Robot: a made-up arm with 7 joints.
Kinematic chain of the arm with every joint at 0, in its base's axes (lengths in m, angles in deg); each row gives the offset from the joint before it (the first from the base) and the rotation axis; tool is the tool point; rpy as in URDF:
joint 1: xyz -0.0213 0.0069 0.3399 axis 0 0.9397 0.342
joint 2: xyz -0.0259 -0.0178 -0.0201 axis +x
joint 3: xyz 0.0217 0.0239 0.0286 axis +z
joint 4: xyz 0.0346 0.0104 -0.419 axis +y
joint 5: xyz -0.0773 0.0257 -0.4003 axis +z
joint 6: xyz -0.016 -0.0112 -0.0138 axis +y
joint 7: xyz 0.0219 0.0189 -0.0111 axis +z
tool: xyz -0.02 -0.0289 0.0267 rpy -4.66 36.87 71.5
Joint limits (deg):
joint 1: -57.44..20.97
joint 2: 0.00..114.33
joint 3: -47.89..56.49
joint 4: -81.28..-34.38
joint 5: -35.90..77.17
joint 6: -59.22..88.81
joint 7: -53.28..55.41
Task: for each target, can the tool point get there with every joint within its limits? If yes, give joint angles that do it. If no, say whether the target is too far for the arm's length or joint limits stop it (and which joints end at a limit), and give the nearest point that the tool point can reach.
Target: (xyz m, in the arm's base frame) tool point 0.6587 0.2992 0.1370
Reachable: yes | joints -48.81 47.91 -37.81 -48.00 35.13 57.31 -38.12
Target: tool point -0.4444 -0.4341 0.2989
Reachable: no: joint limits stop it (at a limit: joint 1, joint 2, joint 3, joint 4, joint 6, joint 7) | nearest point 0.0862 -0.2502 -0.2581 | short by 0.791 m
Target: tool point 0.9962 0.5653 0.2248
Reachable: no: too far | nearest point 0.7096 0.4121 0.2373 | short by 0.325 m
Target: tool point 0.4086 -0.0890 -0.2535
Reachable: yes | joints -12.24 11.55 -33.65 -66.60 60.37 -30.70 -18.54
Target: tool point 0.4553 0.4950 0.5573
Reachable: yes | joints -49.74 68.89 12.43 -60.38 45.62 -2.35 33.80
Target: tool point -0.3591 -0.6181 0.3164
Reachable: no: joint limits stop it (at a limit: joint 1, joint 2, joint 3, joint 4, joint 6) | nearest point 0.0912 -0.2592 -0.2582 | short by 0.813 m
